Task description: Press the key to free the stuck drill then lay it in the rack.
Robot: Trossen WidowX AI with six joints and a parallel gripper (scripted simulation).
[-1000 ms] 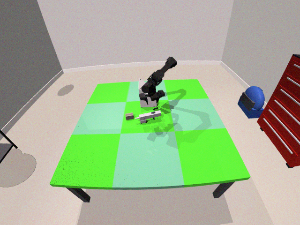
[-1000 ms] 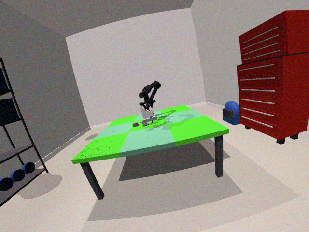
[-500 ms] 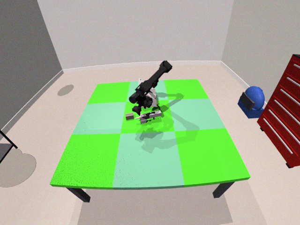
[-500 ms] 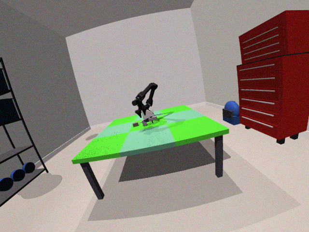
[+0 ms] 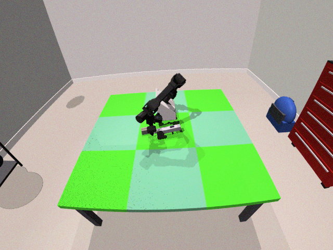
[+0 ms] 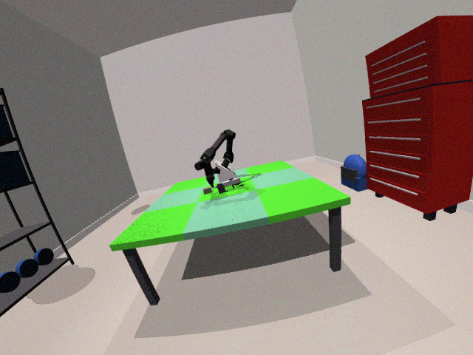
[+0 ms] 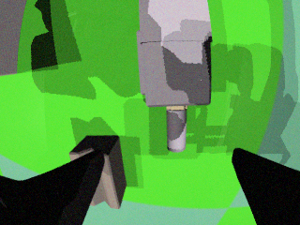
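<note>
The drill lies 10 mm behind my gripper tip, 60 mm to the left of it and 10 mm below it. Round my gripper tip: dark key 20 mm behind, 150 mm to the left, 10 mm below; grey fixture block 20 mm behind, 120 mm to the left, 20 mm below; rack 60 mm behind, 60 mm to the right, 40 mm below.
</note>
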